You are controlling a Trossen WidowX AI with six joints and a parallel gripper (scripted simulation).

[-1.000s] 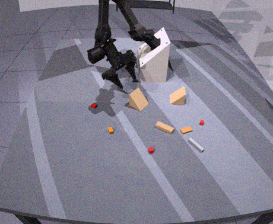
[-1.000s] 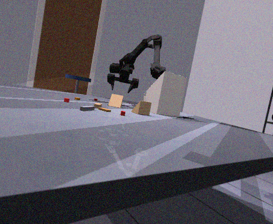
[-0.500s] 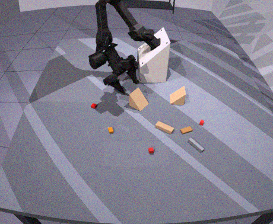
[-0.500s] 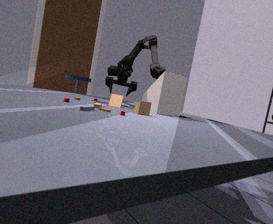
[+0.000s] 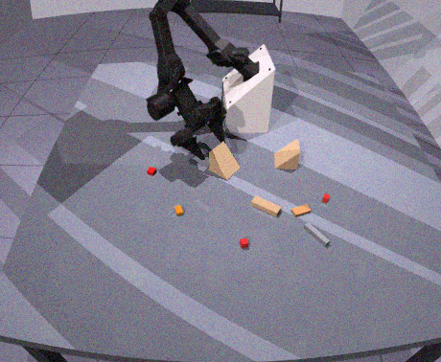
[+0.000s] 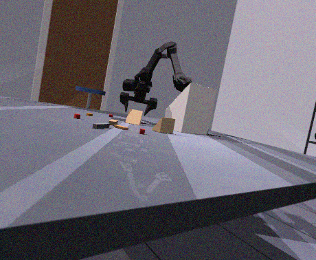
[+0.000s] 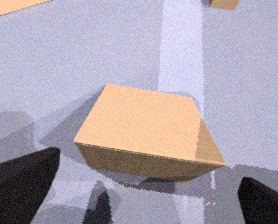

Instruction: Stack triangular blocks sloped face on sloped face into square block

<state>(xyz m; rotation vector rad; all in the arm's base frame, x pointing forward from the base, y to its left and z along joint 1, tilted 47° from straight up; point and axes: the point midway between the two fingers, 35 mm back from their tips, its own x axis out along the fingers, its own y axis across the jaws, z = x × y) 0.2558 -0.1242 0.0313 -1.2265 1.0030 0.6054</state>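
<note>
Now: the triangular block 3 cm below my gripper tip, 2 cm to the left of it and 1 cm ahead of it. Round my gripper tip: grey bar 28 cm to the left, 24 cm ahead, 4 cm below; then orange cube 19 cm ahead, 7 cm to the right, 4 cm below; then tan long block 16 cm ahead, 15 cm to the left, 4 cm below.
</note>
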